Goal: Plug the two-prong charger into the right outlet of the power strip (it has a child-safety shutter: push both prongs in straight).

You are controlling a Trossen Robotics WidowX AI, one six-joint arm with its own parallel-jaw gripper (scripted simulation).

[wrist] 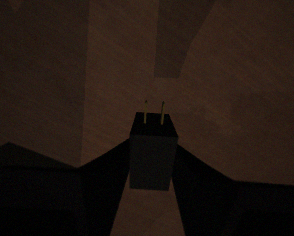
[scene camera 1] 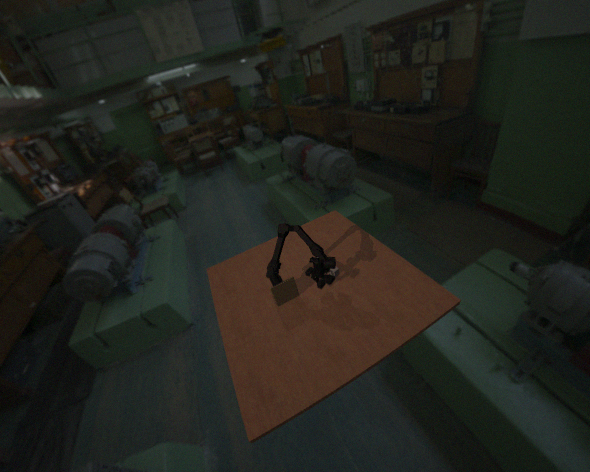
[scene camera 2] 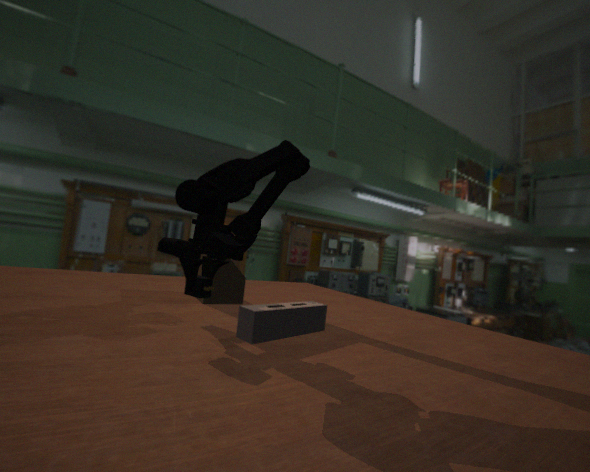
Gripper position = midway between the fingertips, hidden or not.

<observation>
My gripper (scene camera 2: 197,290) holds a two-prong charger (wrist: 153,140).
My gripper shows as well in the wrist view (wrist: 150,143).
</observation>
